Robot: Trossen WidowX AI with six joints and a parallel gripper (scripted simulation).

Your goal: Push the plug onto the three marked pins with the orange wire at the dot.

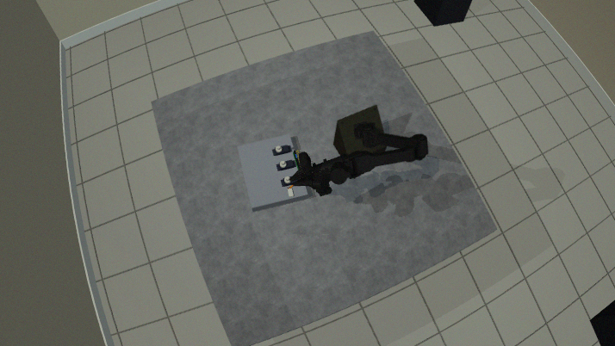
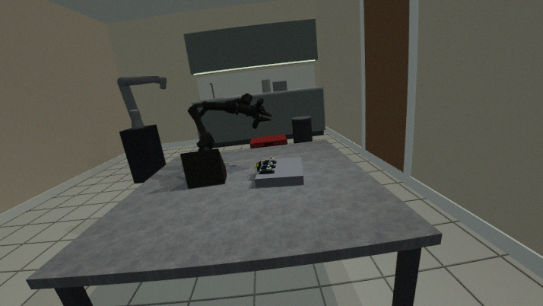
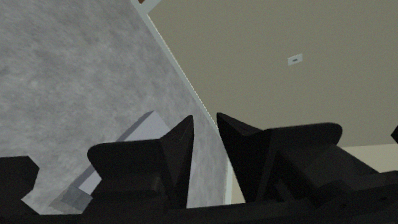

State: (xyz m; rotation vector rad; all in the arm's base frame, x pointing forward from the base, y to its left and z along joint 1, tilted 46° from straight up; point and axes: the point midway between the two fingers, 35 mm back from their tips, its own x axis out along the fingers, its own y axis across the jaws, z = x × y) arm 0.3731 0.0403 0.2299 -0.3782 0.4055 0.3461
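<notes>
The blue band is 220 mm below my gripper tip, 200 mm to the right of it and 100 mm behind it. From my gripper tip the other things lie so: grey printed holder (270 mm below, 200 mm to the right, 60 mm ahead).
</notes>
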